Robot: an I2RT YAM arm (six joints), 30 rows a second.
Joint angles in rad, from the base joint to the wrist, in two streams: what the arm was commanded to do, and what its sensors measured. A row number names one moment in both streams.
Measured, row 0:
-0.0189, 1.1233, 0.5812, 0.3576, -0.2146, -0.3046
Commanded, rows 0 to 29:
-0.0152, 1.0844, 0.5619, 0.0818, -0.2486, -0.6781
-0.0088, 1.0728, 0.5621, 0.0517, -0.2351, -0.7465
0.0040, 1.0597, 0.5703, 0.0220, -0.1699, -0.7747
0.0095, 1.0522, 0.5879, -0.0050, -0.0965, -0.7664
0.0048, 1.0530, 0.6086, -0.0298, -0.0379, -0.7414
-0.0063, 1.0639, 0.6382, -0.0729, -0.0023, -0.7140
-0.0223, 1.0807, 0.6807, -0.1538, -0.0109, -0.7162
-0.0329, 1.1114, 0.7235, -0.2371, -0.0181, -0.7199
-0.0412, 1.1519, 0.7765, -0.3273, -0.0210, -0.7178
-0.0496, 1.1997, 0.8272, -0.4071, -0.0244, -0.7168
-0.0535, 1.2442, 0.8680, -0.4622, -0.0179, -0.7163
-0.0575, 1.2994, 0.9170, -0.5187, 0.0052, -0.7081
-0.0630, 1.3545, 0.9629, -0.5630, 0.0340, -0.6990
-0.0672, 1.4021, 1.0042, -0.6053, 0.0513, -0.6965
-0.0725, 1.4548, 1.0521, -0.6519, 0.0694, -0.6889
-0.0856, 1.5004, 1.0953, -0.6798, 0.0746, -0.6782
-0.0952, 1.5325, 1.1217, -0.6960, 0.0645, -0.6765
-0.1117, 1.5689, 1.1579, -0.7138, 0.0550, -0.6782
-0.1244, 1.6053, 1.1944, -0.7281, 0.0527, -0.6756
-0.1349, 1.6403, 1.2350, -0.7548, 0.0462, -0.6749
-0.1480, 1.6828, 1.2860, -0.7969, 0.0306, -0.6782
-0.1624, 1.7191, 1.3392, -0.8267, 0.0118, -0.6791
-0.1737, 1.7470, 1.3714, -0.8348, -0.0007, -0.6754
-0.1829, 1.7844, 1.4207, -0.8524, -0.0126, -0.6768
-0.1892, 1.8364, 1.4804, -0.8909, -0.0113, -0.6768
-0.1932, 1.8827, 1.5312, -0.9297, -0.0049, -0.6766
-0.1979, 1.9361, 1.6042, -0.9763, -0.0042, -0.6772
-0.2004, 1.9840, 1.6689, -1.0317, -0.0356, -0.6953
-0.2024, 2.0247, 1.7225, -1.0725, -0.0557, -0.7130
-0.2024, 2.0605, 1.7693, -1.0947, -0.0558, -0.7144
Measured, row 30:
-0.2047, 1.9873, 1.6779, -0.9138, -0.0116, -0.6903
